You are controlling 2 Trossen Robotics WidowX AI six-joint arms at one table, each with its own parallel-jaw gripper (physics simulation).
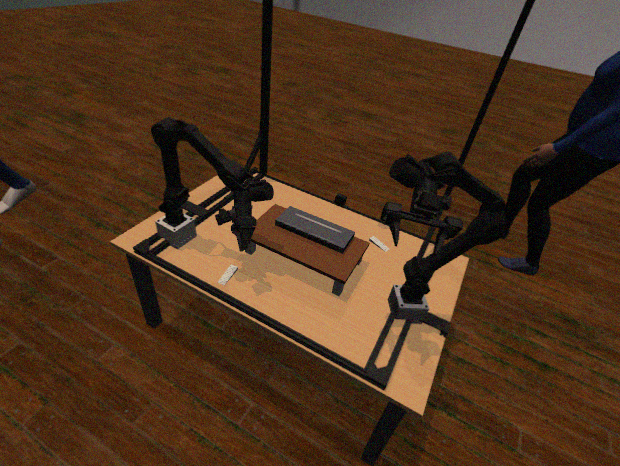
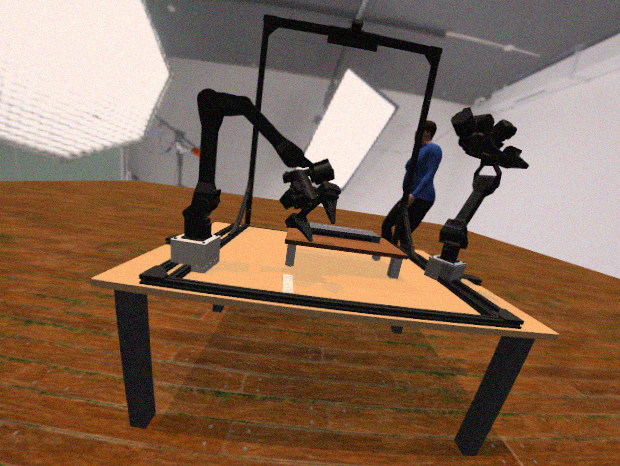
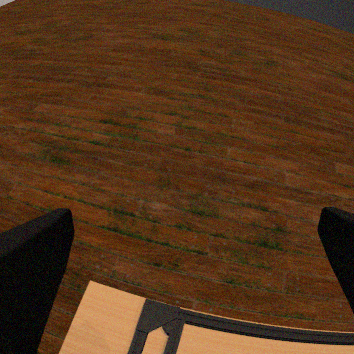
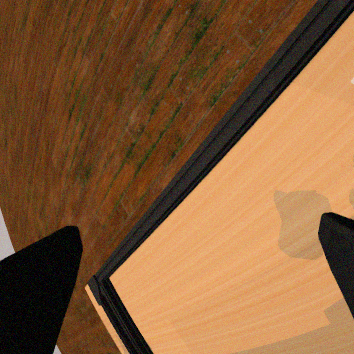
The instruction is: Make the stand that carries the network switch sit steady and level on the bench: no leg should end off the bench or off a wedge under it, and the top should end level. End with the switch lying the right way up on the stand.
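Frame: origin at the left arm's base, x down, y right, z back, level; centimetres.
Where they show: left gripper, fingertip midpoint: (image 1: 415,250) (image 2: 518,163) (image 3: 201,222); right gripper, fingertip midpoint: (image 1: 243,250) (image 2: 321,233) (image 4: 202,233); left arm's base at its link origin: (image 1: 411,296) (image 2: 447,259); right arm's base at its link origin: (image 1: 175,220) (image 2: 197,237).
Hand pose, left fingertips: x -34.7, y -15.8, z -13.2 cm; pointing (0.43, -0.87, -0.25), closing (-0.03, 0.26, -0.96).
Each offset is from my left fingertips to the top centre of the thing. Level surfaces: height alone.
The brown stand (image 1: 305,255) (image 2: 350,244) is on the bench; I cannot tell whether its top is exactly level or every leg rests firmly. The dark grey switch @(dz -18.4, dx +30.2, dy +44.5 cm) (image 1: 315,228) (image 2: 345,231) lies flat on it, toward the back. A white wedge @(dz -49.3, dx +41.7, dy +28.4 cm) (image 1: 228,275) (image 2: 287,283) lies flat on the bench in front of the stand's left part. Another white wedge @(dz +10.5, dx +41.7, dy +50.3 cm) (image 1: 378,243) lies beyond its right end. My right gripper (image 1: 244,245) (image 2: 320,229) (image 4: 202,233) is open and empty, low by the stand's left front corner. My left gripper (image 1: 417,245) (image 3: 201,222) is open and empty, raised at the right.
The bench @(dx +42.9 cm) (image 1: 295,305) (image 2: 240,280) has a black rail (image 1: 260,318) (image 2: 325,303) along its front. A black upright post (image 1: 266,90) (image 2: 255,125) stands at the back left. A person in blue (image 1: 596,125) (image 2: 426,172) stands beyond the bench at the right.
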